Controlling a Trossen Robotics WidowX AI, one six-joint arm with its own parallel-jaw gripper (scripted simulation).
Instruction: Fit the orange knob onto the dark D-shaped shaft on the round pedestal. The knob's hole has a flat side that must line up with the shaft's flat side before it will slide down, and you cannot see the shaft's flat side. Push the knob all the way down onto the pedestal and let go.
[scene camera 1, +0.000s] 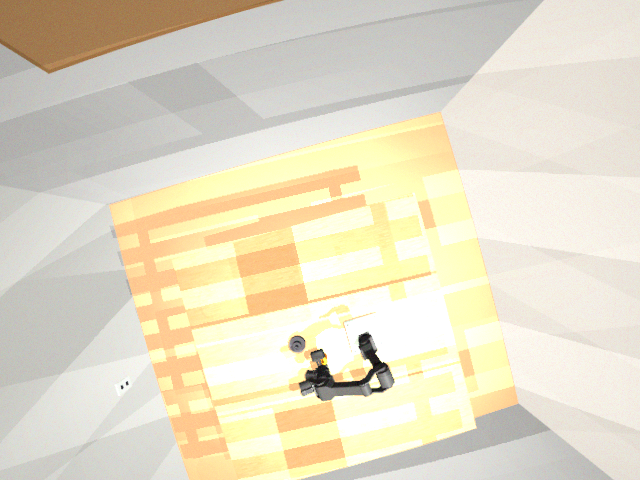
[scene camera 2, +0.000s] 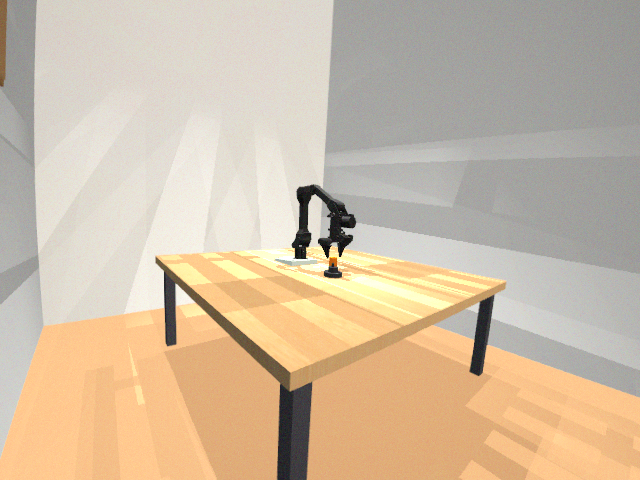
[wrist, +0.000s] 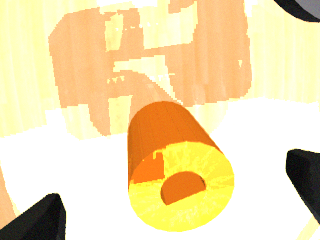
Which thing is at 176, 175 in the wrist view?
An orange knob.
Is my gripper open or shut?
Open.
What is my gripper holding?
Nothing.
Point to my gripper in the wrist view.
179, 185
